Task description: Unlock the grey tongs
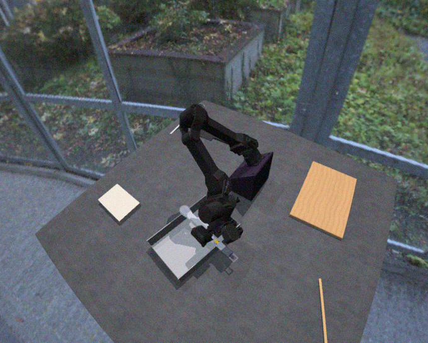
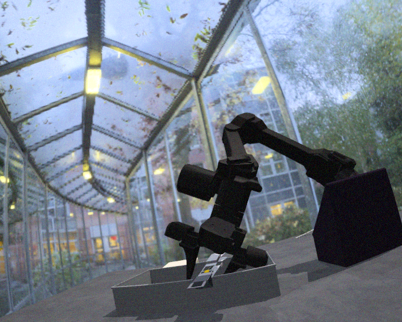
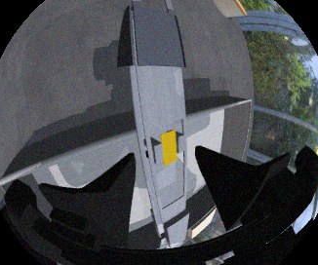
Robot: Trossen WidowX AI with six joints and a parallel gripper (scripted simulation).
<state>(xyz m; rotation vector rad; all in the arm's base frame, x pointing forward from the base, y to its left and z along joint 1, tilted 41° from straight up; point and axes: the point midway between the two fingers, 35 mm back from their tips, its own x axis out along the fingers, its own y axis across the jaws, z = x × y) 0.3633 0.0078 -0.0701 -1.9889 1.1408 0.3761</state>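
Now: gripper tip 1 cm short of the grey roasting tin and 6 cm to the left of it. Round my gripper tip: wooden board 51 cm behind, 27 cm to the left, 2 cm below; cream block 11 cm ahead, 44 cm to the right, 2 cm below; yellow lock piece 2 cm behind, 3 cm to the left, 3 cm above.
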